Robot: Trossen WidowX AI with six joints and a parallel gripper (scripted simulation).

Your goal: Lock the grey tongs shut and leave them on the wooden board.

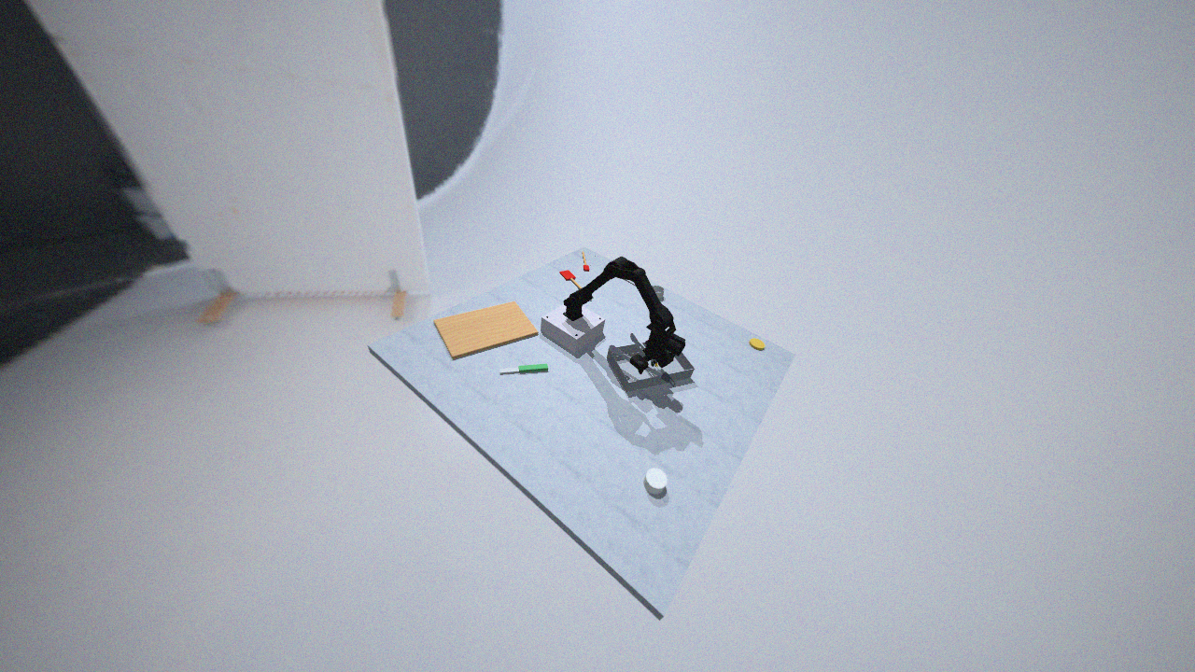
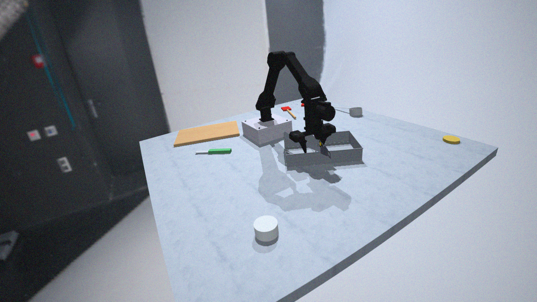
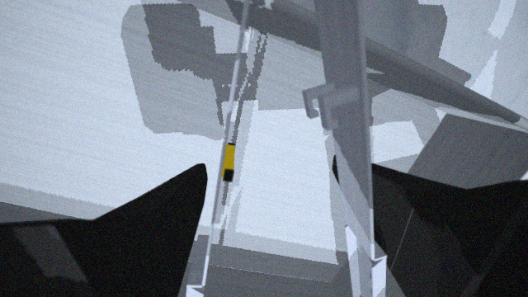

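The grey roasting tin is 1 cm behind my gripper tip and 4 cm to the left of it. The rest, counted from my gripper tip: white cylinder (31 cm ahead, 35 cm to the right, 1 cm below); wooden board (60 cm behind, 34 cm to the right, 2 cm below); yellow disc (22 cm ahead, 60 cm to the left, 2 cm below).
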